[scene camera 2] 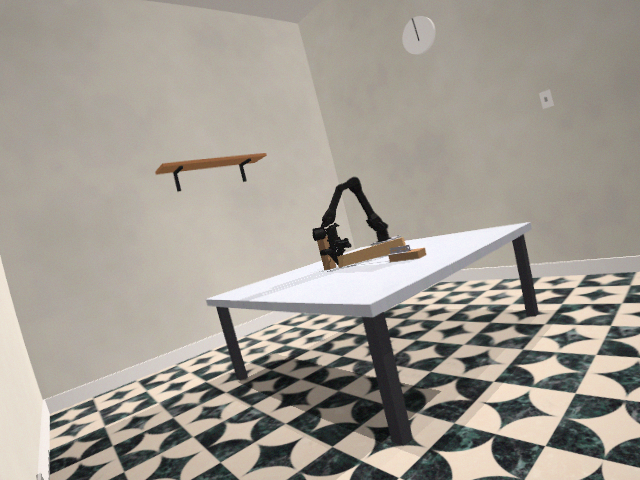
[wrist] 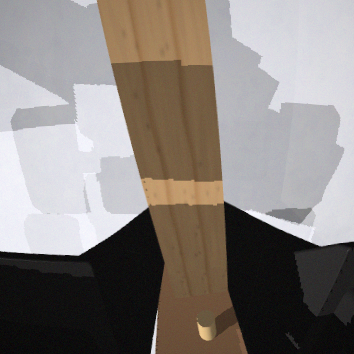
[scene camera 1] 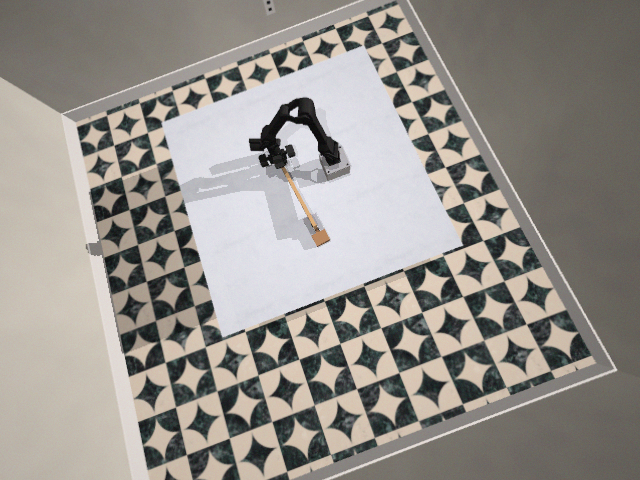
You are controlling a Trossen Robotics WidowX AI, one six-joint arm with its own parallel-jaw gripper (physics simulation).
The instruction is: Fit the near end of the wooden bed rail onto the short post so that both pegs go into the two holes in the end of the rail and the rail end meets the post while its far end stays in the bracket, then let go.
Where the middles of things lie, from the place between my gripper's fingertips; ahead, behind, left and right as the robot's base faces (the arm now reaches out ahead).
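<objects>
There is the wooden bed rail (scene camera 2: pixel 383 249), and my hand is 3 cm below it, 3 cm past it and 21 cm to the right of it.
</objects>
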